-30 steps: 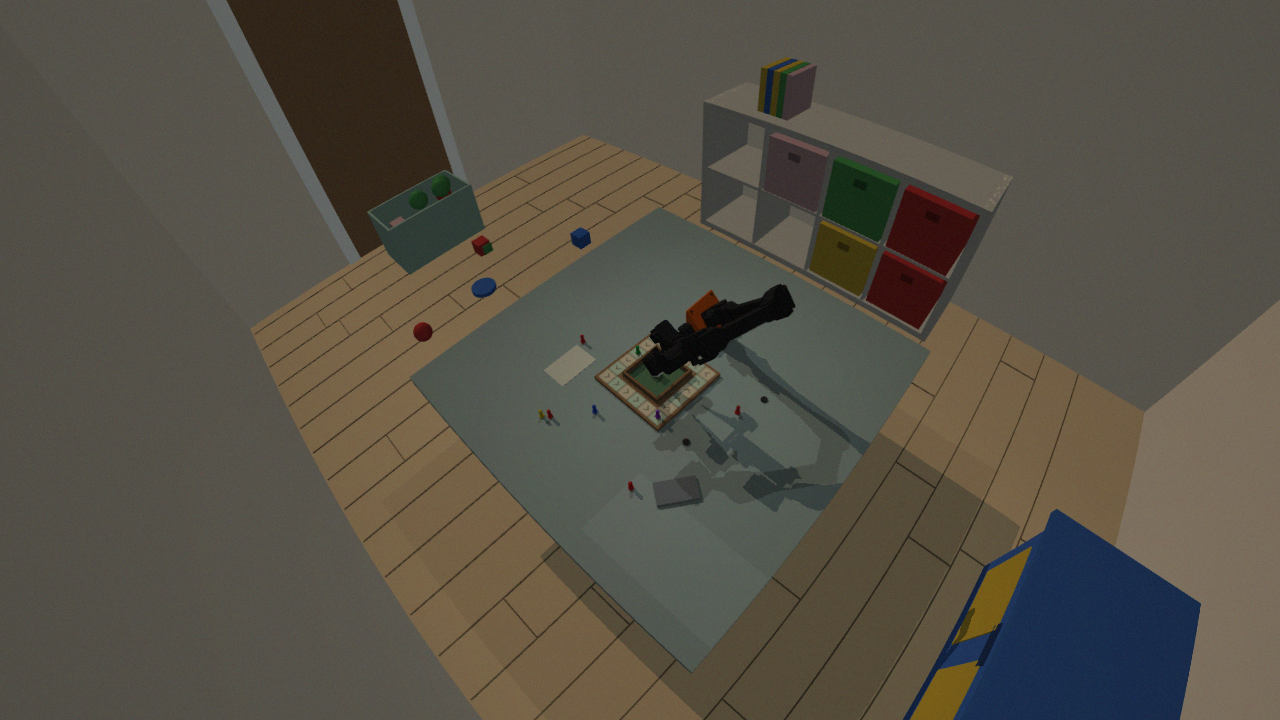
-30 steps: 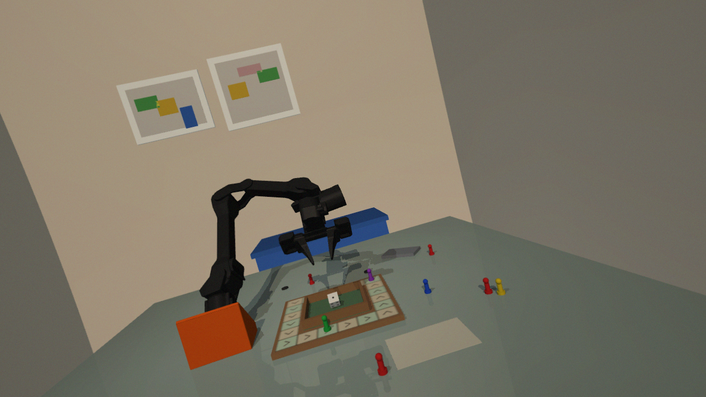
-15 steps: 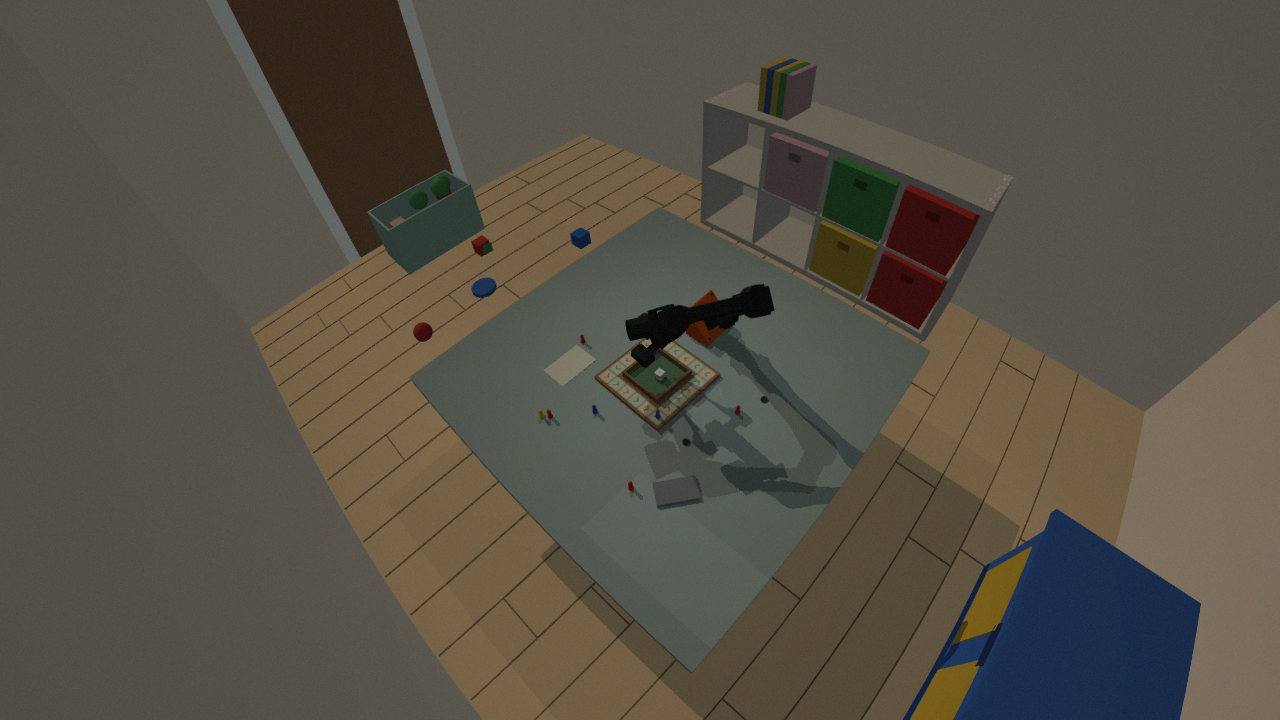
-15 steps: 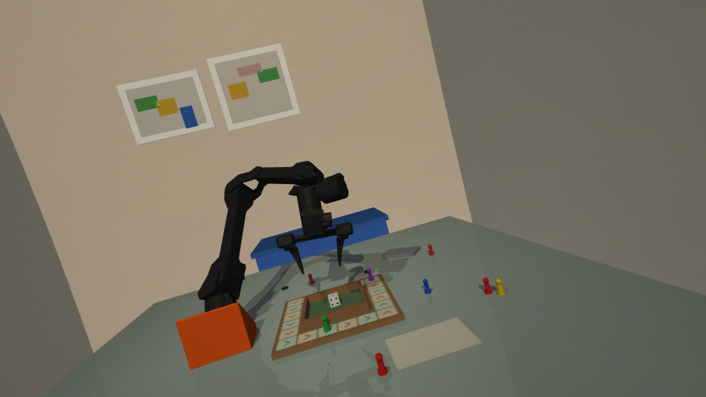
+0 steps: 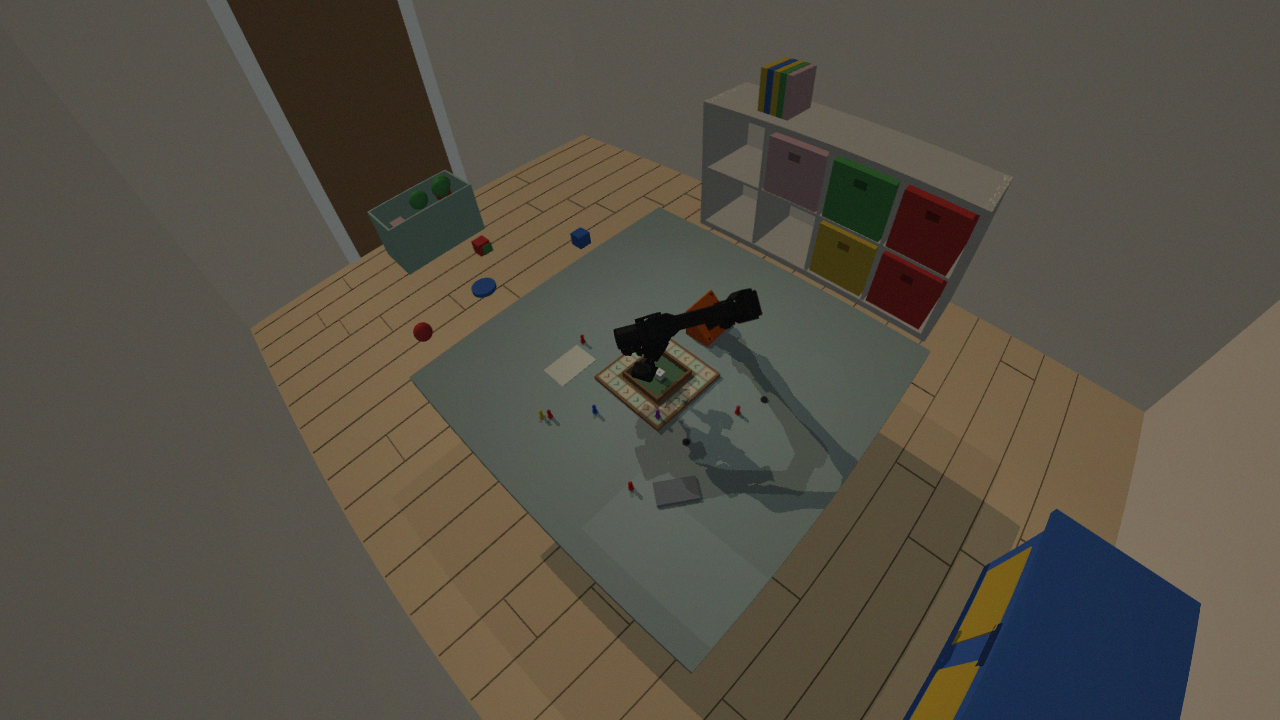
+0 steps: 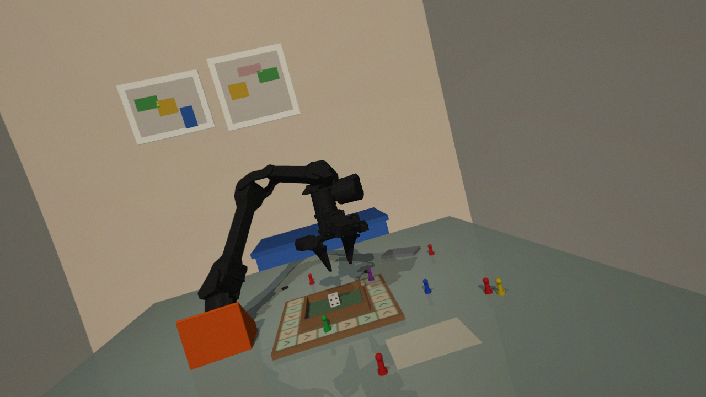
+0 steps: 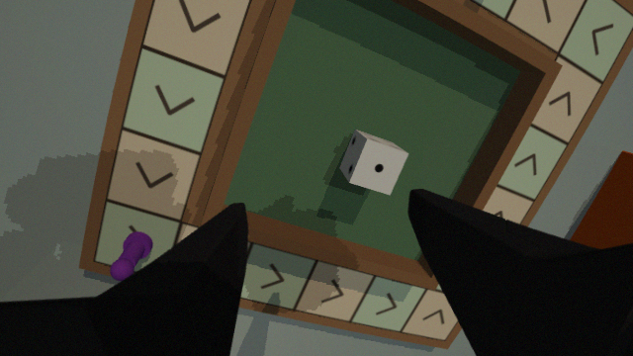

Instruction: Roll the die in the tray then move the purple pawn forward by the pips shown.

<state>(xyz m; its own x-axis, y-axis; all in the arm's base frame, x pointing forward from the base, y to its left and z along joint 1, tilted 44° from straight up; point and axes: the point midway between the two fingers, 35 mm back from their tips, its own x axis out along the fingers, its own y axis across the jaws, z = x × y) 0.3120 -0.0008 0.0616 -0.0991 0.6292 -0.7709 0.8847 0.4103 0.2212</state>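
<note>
The purple pawn is 90 mm to the left of my gripper tip, 70 mm below it and 70 mm ahead of it. Also, from my gripper tip: green tray (90 mm below, 40 mm behind, 20 mm to the right); die (70 mm below, 40 mm behind, 10 mm to the right); green pawn (130 mm to the right, 70 mm below, 60 mm behind).
</note>
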